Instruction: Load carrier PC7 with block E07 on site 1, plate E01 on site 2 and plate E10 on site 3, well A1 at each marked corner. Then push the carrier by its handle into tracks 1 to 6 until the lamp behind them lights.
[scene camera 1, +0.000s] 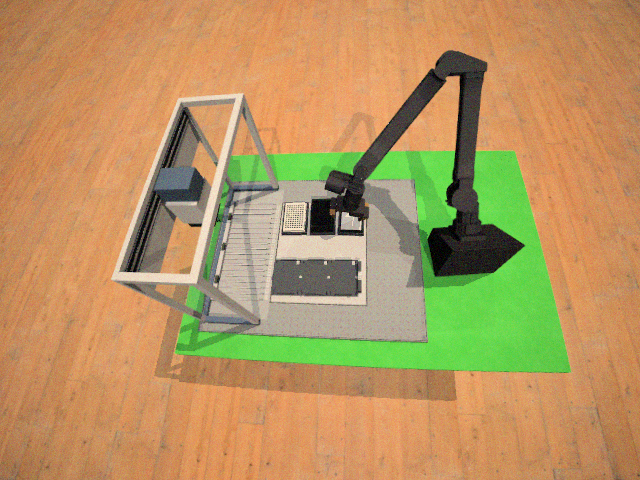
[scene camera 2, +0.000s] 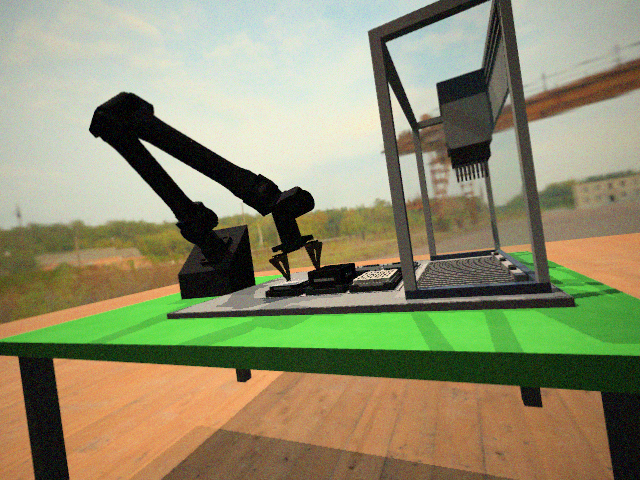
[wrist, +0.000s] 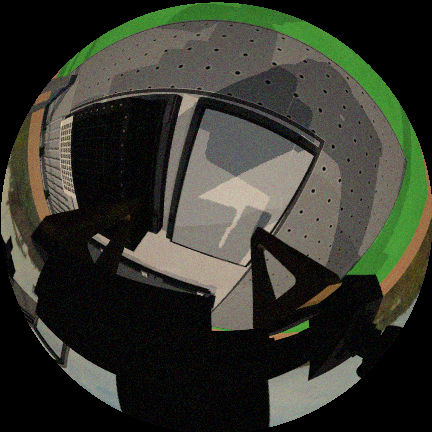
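Where they show: gripper, fingertip midpoint: (scene camera 1: 346, 218) (scene camera 2: 303, 276) (wrist: 196, 219); arm's base, origin of the base link: (scene camera 1: 466, 234) (scene camera 2: 216, 251) (wrist: 354, 335).
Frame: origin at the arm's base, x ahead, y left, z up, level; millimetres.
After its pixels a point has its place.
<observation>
A white well plate (scene camera 1: 295, 217) {x 587, y -178, z -117 mm} (scene camera 2: 376, 277) {x 597, y -227, z -112 mm} (wrist: 66, 155) {x 597, y -186, z -114 mm}, a taller black piece of labware (scene camera 1: 321, 215) {x 481, y -164, z -93 mm} (scene camera 2: 330, 276) {x 493, y -235, z -98 mm} (wrist: 115, 165) {x 451, y -185, z -89 mm} and a pale flat plate (scene camera 1: 351, 223) {x 369, y -130, z -111 mm} (scene camera 2: 289, 285) {x 381, y -226, z -112 mm} (wrist: 235, 190) {x 366, y -174, z -111 mm} stand side by side in dark nests. Their labels are not readable. The carrier (scene camera 1: 314, 285) {x 517, y 103, z -127 mm} (wrist: 160, 278) {x 441, y 11, z -127 mm} lies dark grey and unloaded in front of them, with small pale marks along its edge and dark parts jutting from its right end. My gripper (scene camera 1: 349, 209) {x 388, y -149, z -102 mm} (scene camera 2: 302, 273) {x 388, y -149, z -102 mm} (wrist: 196, 219) {x 388, y -149, z -102 mm} is open and empty, low over the pale plate, a finger on either side of it. The lamp cannot be made out.
Grooved tracks (scene camera 1: 250, 232) {x 775, y -137, z -138 mm} (scene camera 2: 460, 272) lie left of the carrier in scene camera 1. A tall frame (scene camera 1: 221, 170) {x 694, y -62, z 342 mm} (scene camera 2: 392, 155) {x 677, y -350, z 118 mm} stands over them and bears a pipetting head (scene camera 1: 178, 183) {x 820, y -51, z 322 mm} (scene camera 2: 465, 113) high above. A grey perforated board (scene camera 1: 392, 315) {x 252, y 221, z -138 mm} lies on the green table (scene camera 1: 491, 330) {x -71, y 288, z -150 mm} (scene camera 2: 310, 335) {x 534, y -486, z -150 mm}.
</observation>
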